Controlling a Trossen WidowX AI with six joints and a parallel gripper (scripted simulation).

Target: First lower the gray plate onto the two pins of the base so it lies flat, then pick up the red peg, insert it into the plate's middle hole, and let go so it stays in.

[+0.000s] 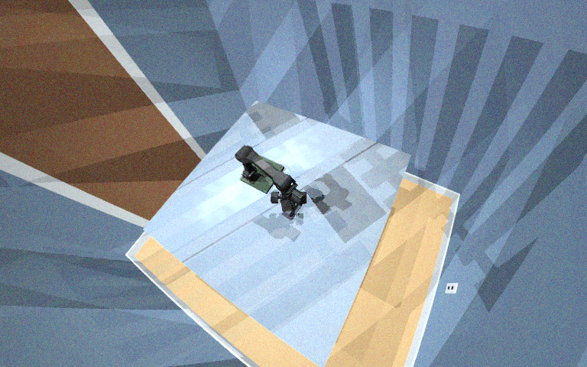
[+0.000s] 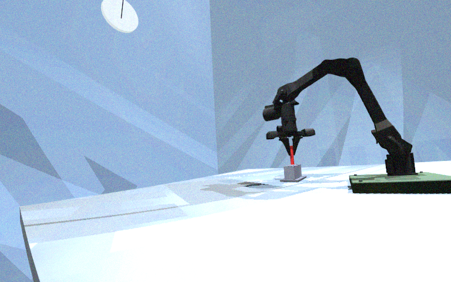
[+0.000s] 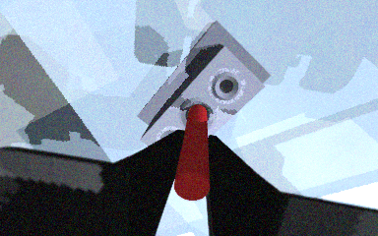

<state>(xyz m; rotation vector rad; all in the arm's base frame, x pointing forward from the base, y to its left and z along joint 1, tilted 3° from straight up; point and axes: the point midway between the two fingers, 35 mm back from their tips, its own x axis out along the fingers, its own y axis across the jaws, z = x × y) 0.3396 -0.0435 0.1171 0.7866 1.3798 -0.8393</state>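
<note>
Right now my gripper tip is right at the red peg. Also, from my gripper tip: gray plate: 50 mm below; base: 90 mm below.
</note>
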